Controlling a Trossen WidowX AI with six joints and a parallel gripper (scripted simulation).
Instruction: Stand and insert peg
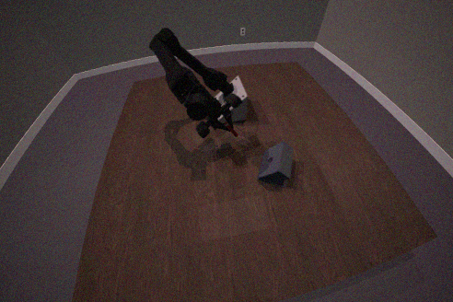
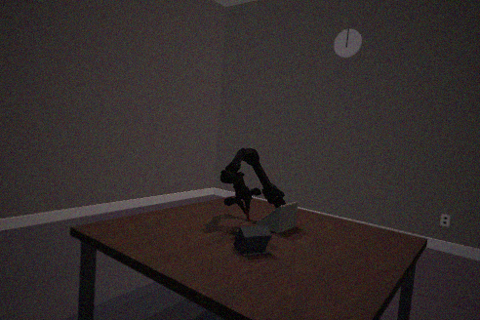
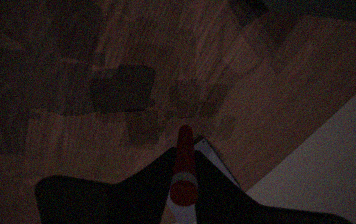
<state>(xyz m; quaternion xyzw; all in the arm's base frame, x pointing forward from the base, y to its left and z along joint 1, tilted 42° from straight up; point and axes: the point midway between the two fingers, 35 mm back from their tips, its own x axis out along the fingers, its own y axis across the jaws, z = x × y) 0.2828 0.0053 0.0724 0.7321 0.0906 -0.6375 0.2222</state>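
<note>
Right now the grey sloped panel is 15 cm to the left of my gripper tip, 14 cm ahead of it and 6 cm below it. Also, from my gripper tip: red peg: 1 cm to the right, 1 cm above.
</note>
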